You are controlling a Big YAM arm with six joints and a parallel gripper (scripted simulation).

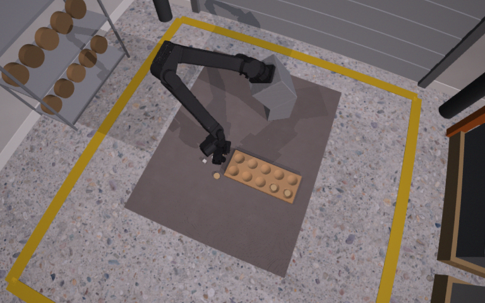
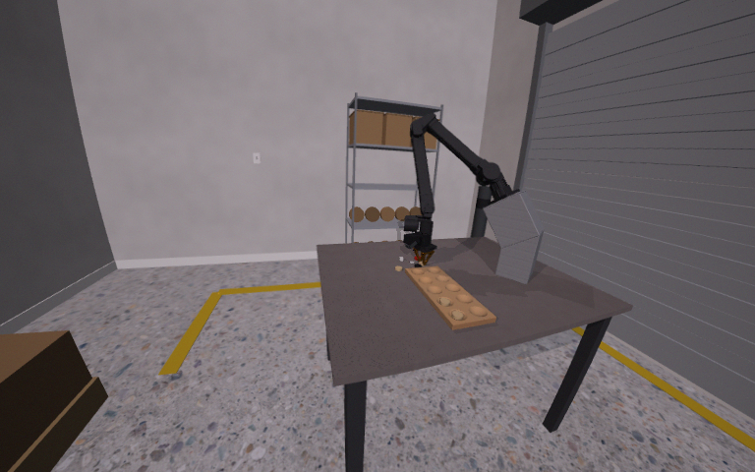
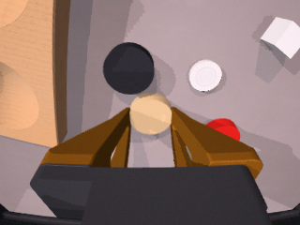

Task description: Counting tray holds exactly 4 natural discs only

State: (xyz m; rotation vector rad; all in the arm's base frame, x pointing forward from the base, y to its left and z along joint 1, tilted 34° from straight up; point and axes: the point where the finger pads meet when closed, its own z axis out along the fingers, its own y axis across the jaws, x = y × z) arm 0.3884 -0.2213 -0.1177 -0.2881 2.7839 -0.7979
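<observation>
The black piece lies 30 mm ahead of my hand, 20 mm to the left of it and 10 mm below it. Round my hand: red piece (60 mm to the right, 20 mm behind, 10 mm below); then white cube (70 mm to the right, 70 mm ahead); then white disc (40 mm ahead, 30 mm to the right, 10 mm below).
</observation>
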